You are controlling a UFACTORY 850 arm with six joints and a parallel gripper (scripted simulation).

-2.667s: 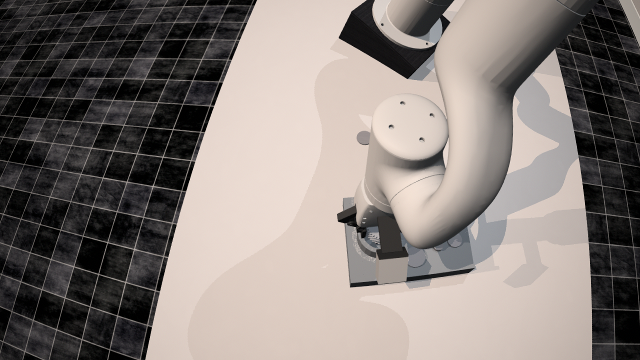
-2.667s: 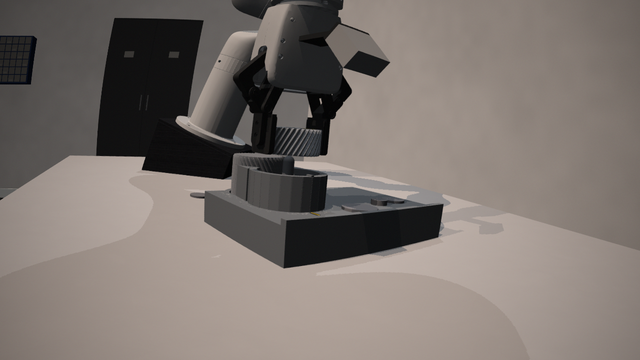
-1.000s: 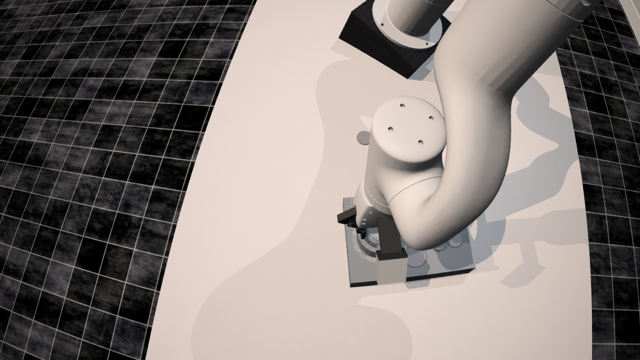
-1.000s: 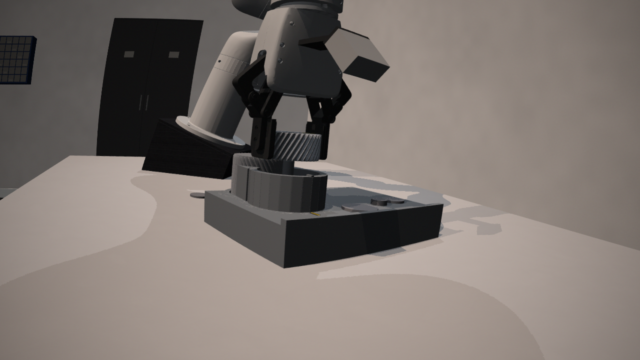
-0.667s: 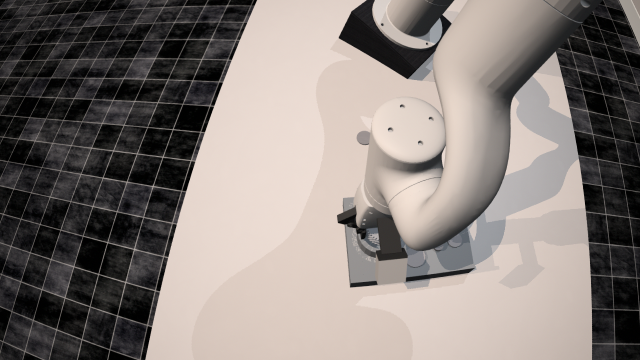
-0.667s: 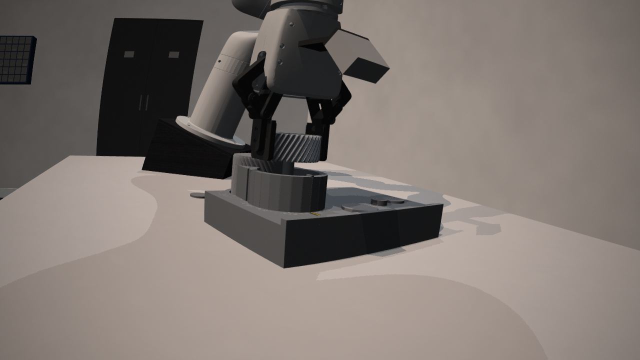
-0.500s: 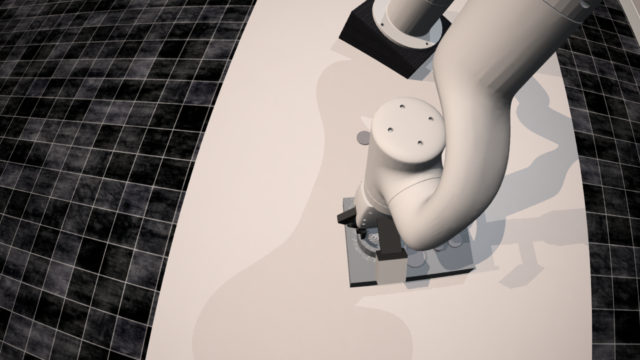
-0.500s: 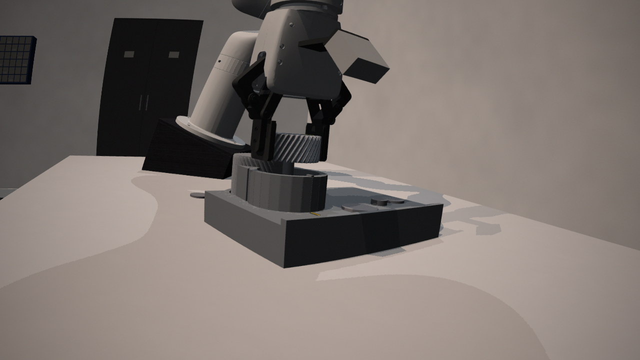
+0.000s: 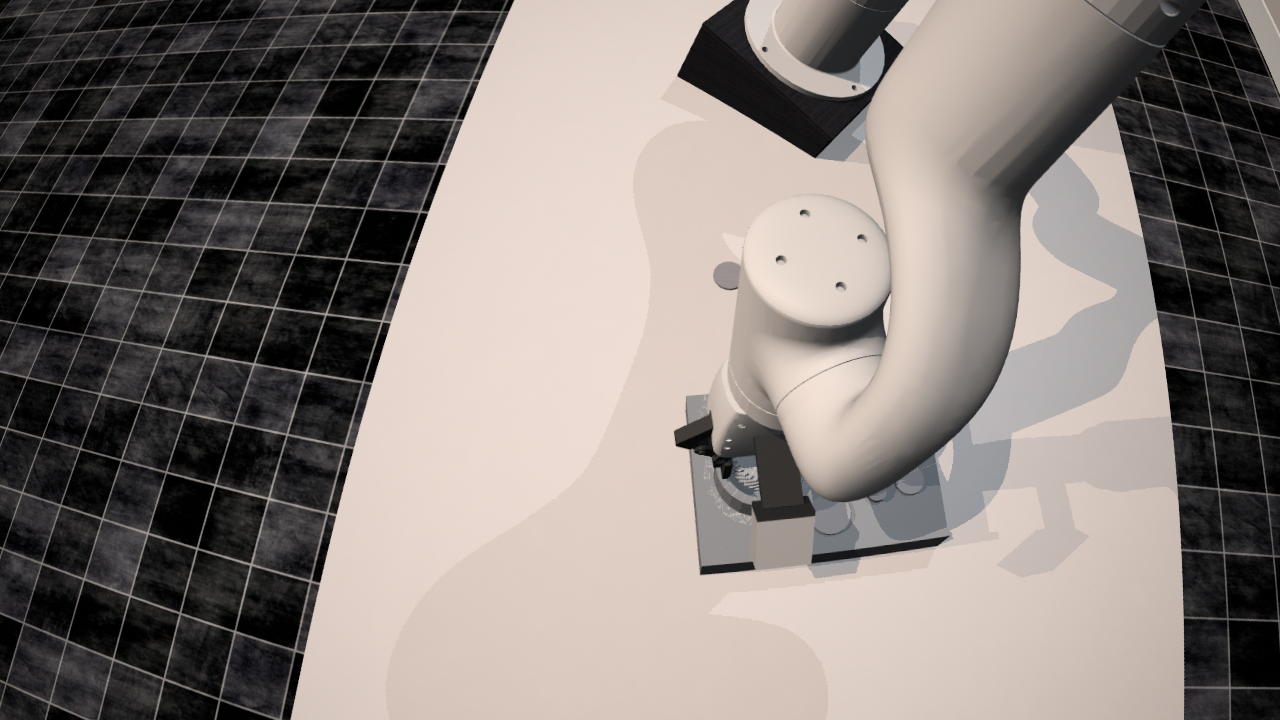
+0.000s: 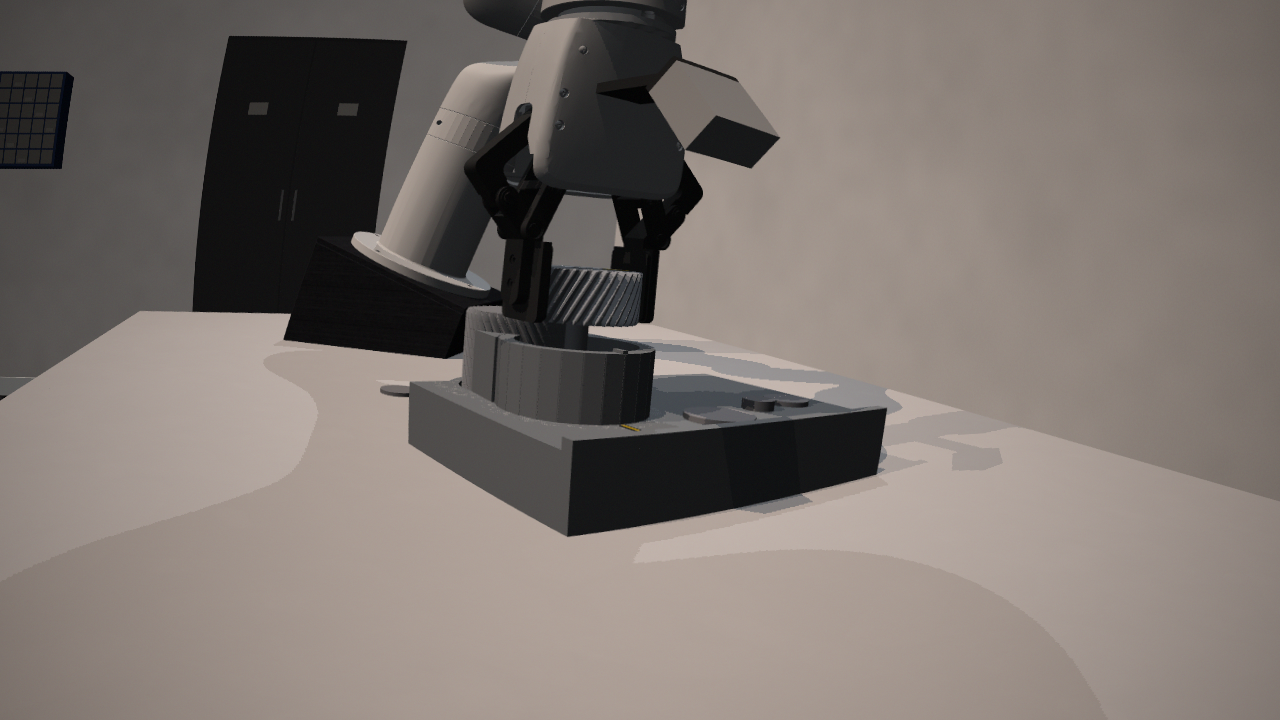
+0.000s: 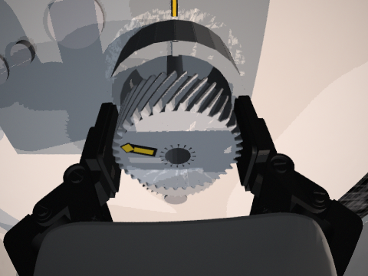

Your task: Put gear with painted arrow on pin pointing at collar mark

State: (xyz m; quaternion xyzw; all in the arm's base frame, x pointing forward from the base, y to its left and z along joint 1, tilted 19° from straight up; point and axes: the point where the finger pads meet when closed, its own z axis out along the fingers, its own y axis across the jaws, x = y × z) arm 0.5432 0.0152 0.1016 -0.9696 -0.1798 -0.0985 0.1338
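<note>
The gear is right at my hand. Round my hand: small bolt: 8 cm behind, 4 cm to the left, 6 cm below; then small disc: 22 cm behind, 8 cm to the right, 10 cm below.
</note>
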